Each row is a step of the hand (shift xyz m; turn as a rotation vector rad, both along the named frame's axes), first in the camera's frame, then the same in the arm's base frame.
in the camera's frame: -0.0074 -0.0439 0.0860 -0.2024 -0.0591 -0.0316
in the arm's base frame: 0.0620 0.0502 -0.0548 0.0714 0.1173 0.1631
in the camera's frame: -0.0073 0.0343 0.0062 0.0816 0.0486 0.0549
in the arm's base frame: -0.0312 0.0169 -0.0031 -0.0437 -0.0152 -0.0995
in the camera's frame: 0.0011 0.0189 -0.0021 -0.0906 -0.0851 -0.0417
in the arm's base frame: -0.0189 0.0020 -0.0010 0.0829 0.0221 0.0991
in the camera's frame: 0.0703 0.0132 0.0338 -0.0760 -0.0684 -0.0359
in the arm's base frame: -0.0127 -0.0279 -0.0729 0.0664 0.0187 0.0836
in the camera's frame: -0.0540 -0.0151 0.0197 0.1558 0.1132 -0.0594
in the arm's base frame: 0.0245 0.0492 0.0225 -0.1389 -0.1283 -0.0698
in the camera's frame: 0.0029 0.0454 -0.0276 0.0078 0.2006 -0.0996
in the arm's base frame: -0.0504 -0.0096 0.0142 -0.2171 -0.0246 0.0496
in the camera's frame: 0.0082 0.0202 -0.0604 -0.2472 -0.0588 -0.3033
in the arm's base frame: -0.0336 -0.0398 0.0375 0.0167 -0.0212 0.3947
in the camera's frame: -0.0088 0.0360 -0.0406 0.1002 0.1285 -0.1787
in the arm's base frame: -0.0429 -0.0112 0.0326 -0.1739 -0.1591 0.0542
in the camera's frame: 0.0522 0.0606 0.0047 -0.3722 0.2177 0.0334
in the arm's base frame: -0.0632 -0.0224 -0.0439 -0.1657 0.3455 0.2006
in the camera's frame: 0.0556 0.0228 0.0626 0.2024 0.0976 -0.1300
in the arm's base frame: -0.0143 0.0033 -0.0855 -0.1439 -0.2110 -0.0466
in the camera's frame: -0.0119 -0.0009 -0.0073 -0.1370 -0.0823 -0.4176
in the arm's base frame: 0.0005 0.0040 0.0134 0.0034 -0.1805 0.4091
